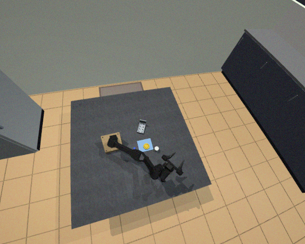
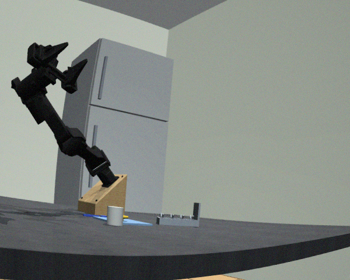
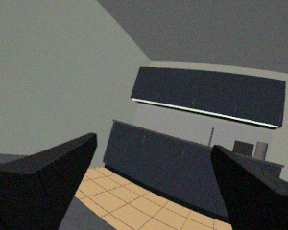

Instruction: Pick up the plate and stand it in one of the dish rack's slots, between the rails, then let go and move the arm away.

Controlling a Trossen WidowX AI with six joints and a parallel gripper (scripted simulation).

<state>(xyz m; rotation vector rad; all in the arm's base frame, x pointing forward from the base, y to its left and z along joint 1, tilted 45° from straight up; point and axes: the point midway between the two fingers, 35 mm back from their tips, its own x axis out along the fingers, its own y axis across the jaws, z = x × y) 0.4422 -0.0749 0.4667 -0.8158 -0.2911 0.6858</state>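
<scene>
My gripper tip is now 400 mm above the yellow plate, 250 mm to the right of it and 170 mm past it. Also, from my gripper tip: blue spoon (410 mm below, 290 mm behind, 240 mm to the left); then grey dish rack (470 mm to the left, 390 mm below, 170 mm behind); then white cup (390 mm below, 190 mm to the left, 70 mm behind).
</scene>
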